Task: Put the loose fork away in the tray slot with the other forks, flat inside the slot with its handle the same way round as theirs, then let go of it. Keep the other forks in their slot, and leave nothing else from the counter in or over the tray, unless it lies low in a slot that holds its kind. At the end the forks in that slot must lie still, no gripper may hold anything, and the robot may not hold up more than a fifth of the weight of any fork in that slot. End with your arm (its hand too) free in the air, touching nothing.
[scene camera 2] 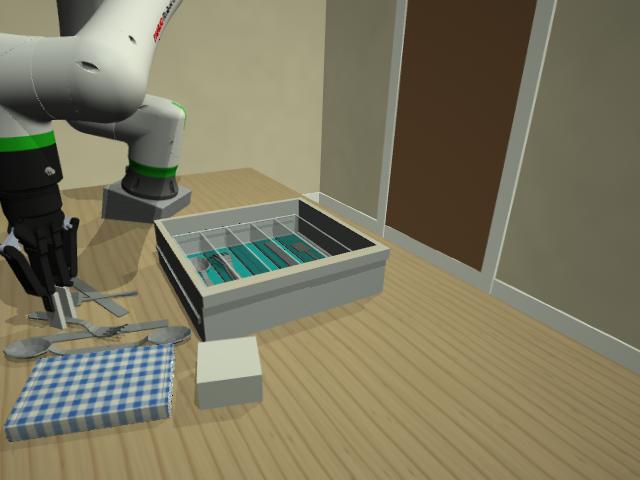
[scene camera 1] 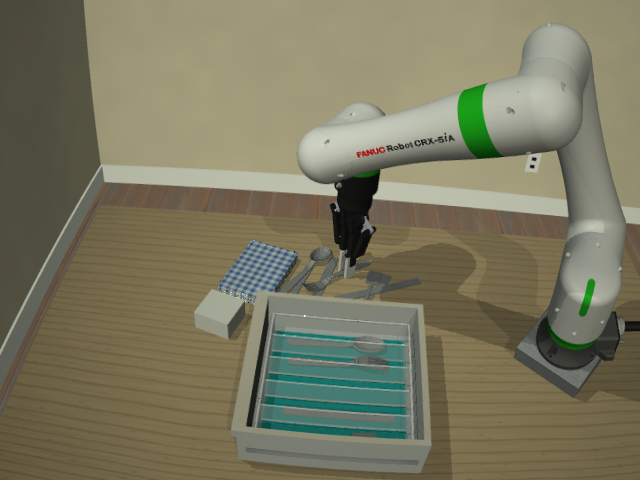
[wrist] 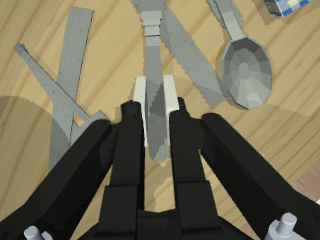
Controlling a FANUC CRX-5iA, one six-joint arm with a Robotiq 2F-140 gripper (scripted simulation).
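Scene camera 1 shows me my gripper. The wrist view shows my gripper too. A white block and a grey tray are there in the pictures as well, together with the gripper.
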